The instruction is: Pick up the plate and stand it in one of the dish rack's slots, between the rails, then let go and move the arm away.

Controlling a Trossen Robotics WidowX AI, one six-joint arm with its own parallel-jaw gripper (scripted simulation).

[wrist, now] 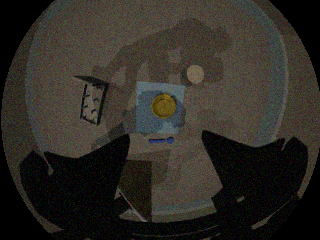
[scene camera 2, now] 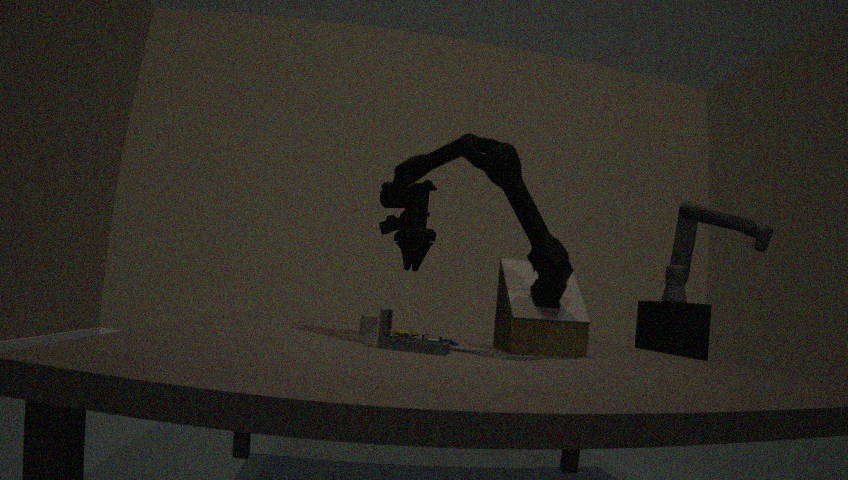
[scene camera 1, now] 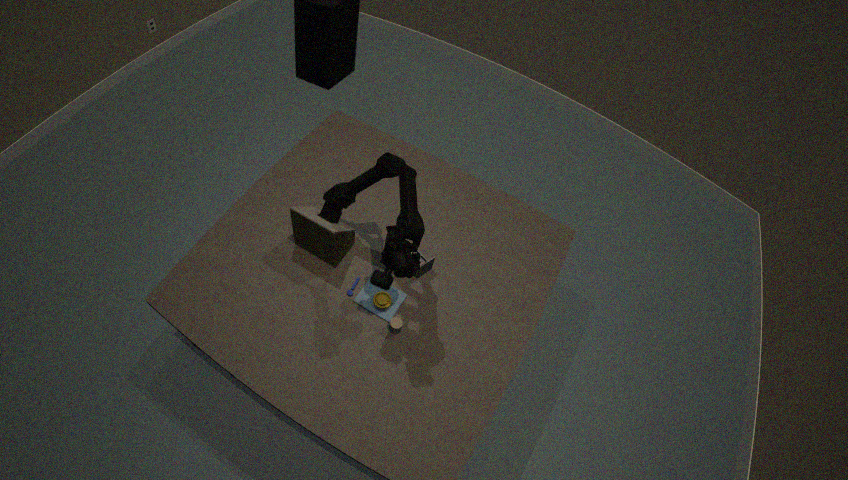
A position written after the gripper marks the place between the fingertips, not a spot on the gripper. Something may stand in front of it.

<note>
The gripper (scene camera 2: 410,270) is open, with nothing in its grasp. Further things: a dish rack (scene camera 2: 385,341) and a light blue mat (scene camera 1: 364,298).
The dish rack also shows in the wrist view (wrist: 92,99). The gripper also shows in the wrist view (wrist: 166,136). The light blue mat shows as well in the wrist view (wrist: 146,91).
</note>
